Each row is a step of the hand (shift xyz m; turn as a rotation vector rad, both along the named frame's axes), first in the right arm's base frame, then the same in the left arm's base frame.
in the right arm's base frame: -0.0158 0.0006 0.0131 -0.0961 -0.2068 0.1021
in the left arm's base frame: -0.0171 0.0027 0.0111 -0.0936 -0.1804 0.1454
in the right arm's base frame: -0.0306 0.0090 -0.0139 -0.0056 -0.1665 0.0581
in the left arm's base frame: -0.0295 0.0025 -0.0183 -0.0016 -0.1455 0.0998
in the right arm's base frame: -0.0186 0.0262 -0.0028 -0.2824 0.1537 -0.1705
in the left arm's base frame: -0.0197 0.0229 -0.0112 -0.2722 0.0796 -0.2281
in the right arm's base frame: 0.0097 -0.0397 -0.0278 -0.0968 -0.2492 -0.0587
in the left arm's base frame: 0.0148 -0.0446 -0.0153 -0.0754 -0.2631 0.0023
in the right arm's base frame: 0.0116 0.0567 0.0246 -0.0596 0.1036 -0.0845
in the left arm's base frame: 0.0057 0.0619 0.0094 -0.0567 0.0726 -0.1137
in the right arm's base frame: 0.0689 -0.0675 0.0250 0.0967 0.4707 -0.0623
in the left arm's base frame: 0.0699 -0.0526 0.0477 0.0745 0.4446 -0.1777
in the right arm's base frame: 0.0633 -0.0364 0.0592 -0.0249 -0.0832 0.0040
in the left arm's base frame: 0.0590 -0.0143 0.0718 -0.0202 -0.0811 0.0240
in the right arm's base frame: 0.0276 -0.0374 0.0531 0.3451 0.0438 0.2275
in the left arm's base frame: 0.0242 -0.0198 0.0633 0.3170 0.1305 0.2351
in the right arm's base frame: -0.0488 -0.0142 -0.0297 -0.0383 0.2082 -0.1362
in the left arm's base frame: -0.0446 -0.0255 -0.0287 -0.0365 0.1615 -0.1896
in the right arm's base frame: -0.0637 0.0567 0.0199 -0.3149 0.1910 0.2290
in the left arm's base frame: -0.0686 0.0544 -0.0013 -0.3473 0.2169 0.1428
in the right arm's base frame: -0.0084 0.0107 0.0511 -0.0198 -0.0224 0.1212
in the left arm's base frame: -0.0142 0.0229 0.0455 -0.0307 0.0084 0.1207
